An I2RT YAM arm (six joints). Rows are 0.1 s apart.
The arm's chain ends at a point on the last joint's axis. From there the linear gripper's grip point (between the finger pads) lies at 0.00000 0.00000 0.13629 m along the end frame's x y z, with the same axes.
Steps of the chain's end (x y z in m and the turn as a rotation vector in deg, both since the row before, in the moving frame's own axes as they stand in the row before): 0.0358 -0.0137 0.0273 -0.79 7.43 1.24; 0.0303 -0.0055 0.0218 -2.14 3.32 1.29; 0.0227 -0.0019 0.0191 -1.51 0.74 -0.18; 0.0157 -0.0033 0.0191 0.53 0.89 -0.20
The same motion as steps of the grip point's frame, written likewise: 0.0534 -0.0116 0.0261 -0.79 7.43 1.24; 0.0381 -0.0003 0.0215 -2.14 3.32 1.29; 0.0245 0.0017 0.0190 -1.51 0.74 -0.18; 0.0178 -0.0046 0.0191 0.53 0.89 -0.20
